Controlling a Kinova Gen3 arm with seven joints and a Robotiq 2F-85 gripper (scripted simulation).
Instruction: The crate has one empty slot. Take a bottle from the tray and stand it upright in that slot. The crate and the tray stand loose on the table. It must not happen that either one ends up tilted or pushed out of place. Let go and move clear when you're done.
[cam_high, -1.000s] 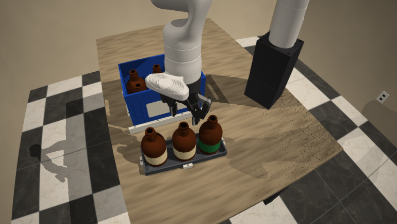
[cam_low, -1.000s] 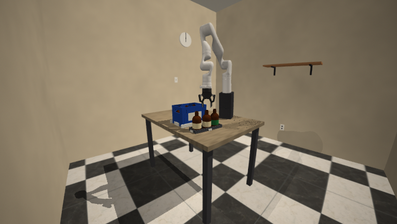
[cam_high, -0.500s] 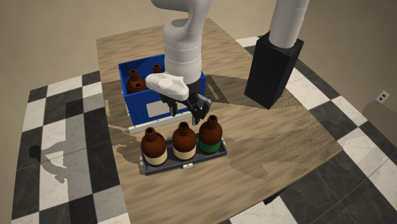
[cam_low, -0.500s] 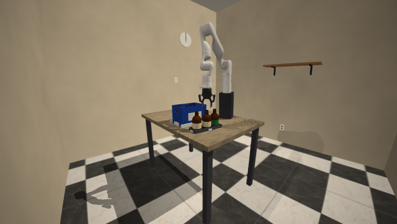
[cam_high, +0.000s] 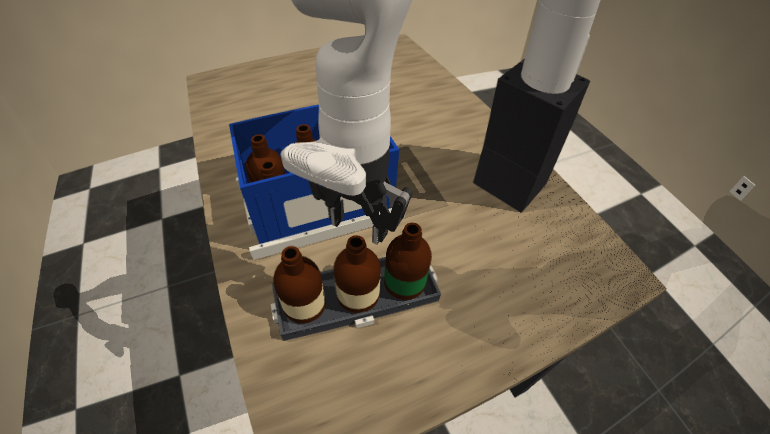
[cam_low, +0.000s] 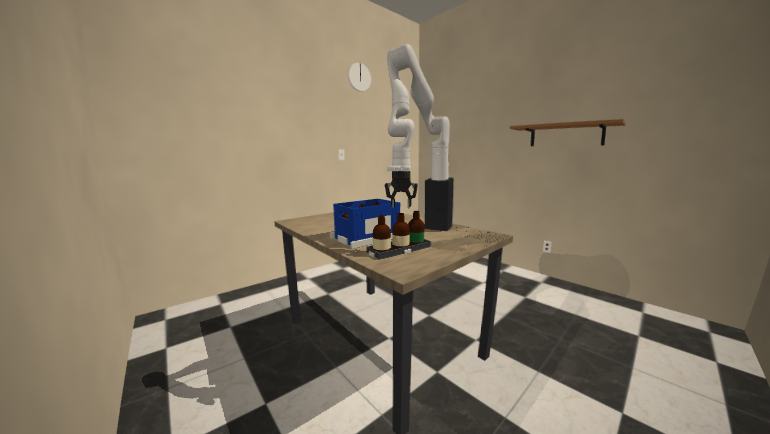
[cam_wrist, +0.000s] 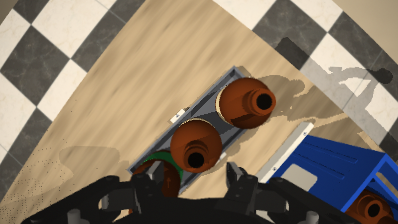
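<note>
Right now my hand is 10 mm short of the dark grey tray and 180 mm above it. From my hand the other things lie so: blue crate: 30 mm behind, 240 mm to the right, 110 mm below.
</note>
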